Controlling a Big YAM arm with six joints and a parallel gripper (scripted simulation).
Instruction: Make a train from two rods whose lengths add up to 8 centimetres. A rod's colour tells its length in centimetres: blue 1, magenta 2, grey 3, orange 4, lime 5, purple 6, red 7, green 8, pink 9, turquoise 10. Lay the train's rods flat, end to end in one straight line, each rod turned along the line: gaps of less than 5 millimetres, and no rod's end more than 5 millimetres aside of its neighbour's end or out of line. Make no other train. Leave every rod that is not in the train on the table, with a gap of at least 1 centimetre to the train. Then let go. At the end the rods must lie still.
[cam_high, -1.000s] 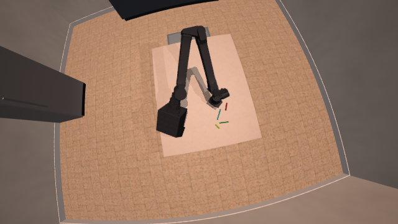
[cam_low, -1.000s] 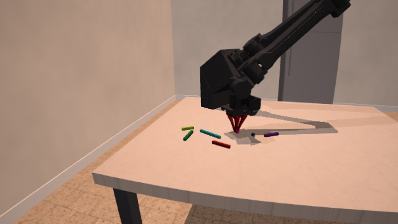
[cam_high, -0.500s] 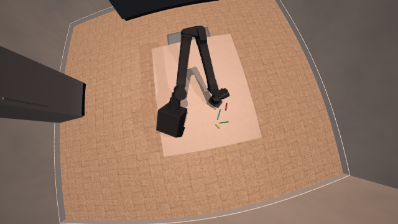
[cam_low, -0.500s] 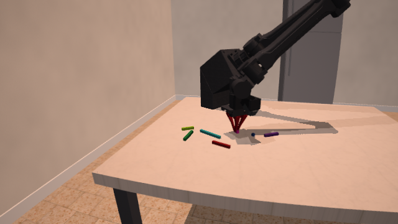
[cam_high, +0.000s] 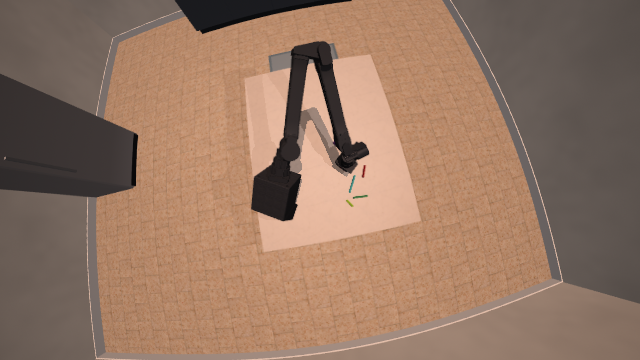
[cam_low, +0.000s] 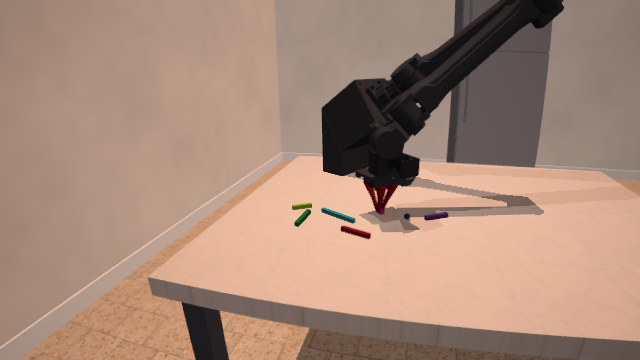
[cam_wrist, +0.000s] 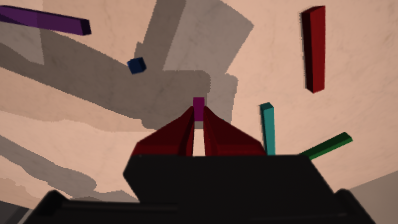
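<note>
My gripper is now 10 mm above the magenta rod. The rest, counted from my hand: red rod (110 mm ahead, 20 mm below); then turquoise rod (80 mm to the right, 50 mm ahead, 20 mm below); then blue rod (60 mm to the left, 20 mm below, 20 mm behind).
</note>
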